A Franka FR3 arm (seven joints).
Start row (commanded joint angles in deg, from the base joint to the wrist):
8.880, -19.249, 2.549, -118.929, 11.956, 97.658, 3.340
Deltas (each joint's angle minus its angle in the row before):
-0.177, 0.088, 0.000, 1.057, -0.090, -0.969, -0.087
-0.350, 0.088, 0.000, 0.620, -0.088, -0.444, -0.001
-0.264, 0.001, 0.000, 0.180, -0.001, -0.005, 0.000
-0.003, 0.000, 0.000, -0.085, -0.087, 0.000, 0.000
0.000, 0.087, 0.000, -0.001, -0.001, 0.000, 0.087
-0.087, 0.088, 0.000, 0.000, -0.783, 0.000, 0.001
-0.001, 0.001, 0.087, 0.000, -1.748, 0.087, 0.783
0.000, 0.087, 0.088, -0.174, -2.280, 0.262, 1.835
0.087, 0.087, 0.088, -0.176, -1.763, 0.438, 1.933
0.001, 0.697, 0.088, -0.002, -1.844, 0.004, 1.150
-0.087, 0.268, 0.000, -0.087, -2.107, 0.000, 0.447
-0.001, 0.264, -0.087, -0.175, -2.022, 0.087, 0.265
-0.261, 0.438, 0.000, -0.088, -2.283, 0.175, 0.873
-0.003, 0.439, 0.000, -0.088, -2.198, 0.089, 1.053
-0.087, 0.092, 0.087, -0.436, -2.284, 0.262, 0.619
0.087, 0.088, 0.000, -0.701, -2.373, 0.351, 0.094
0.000, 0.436, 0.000, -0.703, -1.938, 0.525, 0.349
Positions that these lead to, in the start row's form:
8.703, -19.161, 2.549, -117.872, 11.866, 96.689, 3.253
8.353, -19.073, 2.549, -117.252, 11.778, 96.245, 3.252
8.089, -19.072, 2.549, -117.072, 11.777, 96.240, 3.252
8.086, -19.072, 2.549, -117.157, 11.690, 96.240, 3.252
8.086, -18.985, 2.549, -117.158, 11.689, 96.240, 3.339
7.999, -18.897, 2.549, -117.158, 10.906, 96.240, 3.340
7.998, -18.896, 2.636, -117.158, 9.158, 96.327, 4.123
7.998, -18.809, 2.724, -117.332, 6.878, 96.589, 5.958
8.085, -18.722, 2.812, -117.508, 5.115, 97.027, 7.891
8.086, -18.025, 2.900, -117.510, 3.271, 97.031, 9.041
7.999, -17.757, 2.900, -117.597, 1.164, 97.031, 9.488
7.998, -17.493, 2.813, -117.772, -0.858, 97.118, 9.753
7.737, -17.055, 2.813, -117.860, -3.141, 97.293, 10.626
7.734, -16.616, 2.813, -117.948, -5.339, 97.382, 11.679
7.647, -16.524, 2.900, -118.384, -7.623, 97.644, 12.298
7.734, -16.436, 2.900, -119.085, -9.996, 97.995, 12.392
7.734, -16.000, 2.900, -119.788, -11.934, 98.520, 12.741

